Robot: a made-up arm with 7 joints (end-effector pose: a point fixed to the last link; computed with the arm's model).
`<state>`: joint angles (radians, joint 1 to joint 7).
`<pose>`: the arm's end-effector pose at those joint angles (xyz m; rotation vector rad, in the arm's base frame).
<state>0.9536 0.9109 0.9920 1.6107 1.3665 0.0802 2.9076</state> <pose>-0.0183 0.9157 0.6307 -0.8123 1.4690 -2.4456</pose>
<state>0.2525 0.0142 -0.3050 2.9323 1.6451 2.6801 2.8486</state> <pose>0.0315 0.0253 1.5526 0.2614 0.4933 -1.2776</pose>
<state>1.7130 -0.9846 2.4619 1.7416 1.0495 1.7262 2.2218</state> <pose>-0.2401 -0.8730 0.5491 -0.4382 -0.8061 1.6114</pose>
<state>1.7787 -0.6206 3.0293 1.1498 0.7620 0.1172 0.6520</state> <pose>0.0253 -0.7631 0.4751 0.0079 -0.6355 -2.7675</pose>
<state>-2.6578 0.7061 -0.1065 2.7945 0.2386 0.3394 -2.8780</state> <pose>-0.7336 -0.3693 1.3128 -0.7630 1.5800 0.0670</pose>
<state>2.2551 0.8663 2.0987 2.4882 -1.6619 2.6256 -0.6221</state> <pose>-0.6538 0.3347 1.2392 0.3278 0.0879 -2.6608</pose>
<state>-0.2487 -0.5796 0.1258 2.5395 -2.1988 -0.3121 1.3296</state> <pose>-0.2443 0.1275 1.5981 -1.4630 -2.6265 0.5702</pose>
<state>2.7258 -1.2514 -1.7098 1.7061 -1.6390 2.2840 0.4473</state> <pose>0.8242 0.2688 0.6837 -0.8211 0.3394 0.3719</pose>
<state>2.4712 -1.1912 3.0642 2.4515 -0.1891 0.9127 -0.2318</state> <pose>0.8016 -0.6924 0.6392 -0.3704 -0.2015 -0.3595</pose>
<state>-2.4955 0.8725 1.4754 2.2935 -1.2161 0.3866 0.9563</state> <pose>-0.3575 -0.7966 1.1611 -0.8635 -1.7108 -1.7711</pose>
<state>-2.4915 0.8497 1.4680 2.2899 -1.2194 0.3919 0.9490</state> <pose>-0.3439 -0.7922 1.1745 -0.8889 -1.6916 -1.7470</pose>
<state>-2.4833 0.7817 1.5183 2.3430 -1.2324 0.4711 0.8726</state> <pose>-0.3198 -0.7486 1.2508 -0.9870 -1.6461 -1.6814</pose>
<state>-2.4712 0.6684 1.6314 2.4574 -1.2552 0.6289 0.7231</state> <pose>-0.2826 -0.6508 1.3753 -1.1301 -1.5738 -1.5861</pose>
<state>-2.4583 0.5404 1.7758 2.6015 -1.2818 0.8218 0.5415</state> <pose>-0.2441 -0.5186 1.4886 -1.2390 -1.4940 -1.4966</pose>
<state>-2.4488 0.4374 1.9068 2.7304 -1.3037 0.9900 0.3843</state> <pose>-0.2220 -0.4037 1.5532 -1.2744 -1.4324 -1.4323</pose>
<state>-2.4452 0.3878 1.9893 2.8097 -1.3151 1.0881 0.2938</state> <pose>-0.2220 -0.3441 1.5750 -1.2618 -1.4051 -1.4029</pose>
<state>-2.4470 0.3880 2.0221 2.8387 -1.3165 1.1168 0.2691</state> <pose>-0.2371 -0.3338 1.5744 -1.2366 -1.4094 -1.4090</pose>
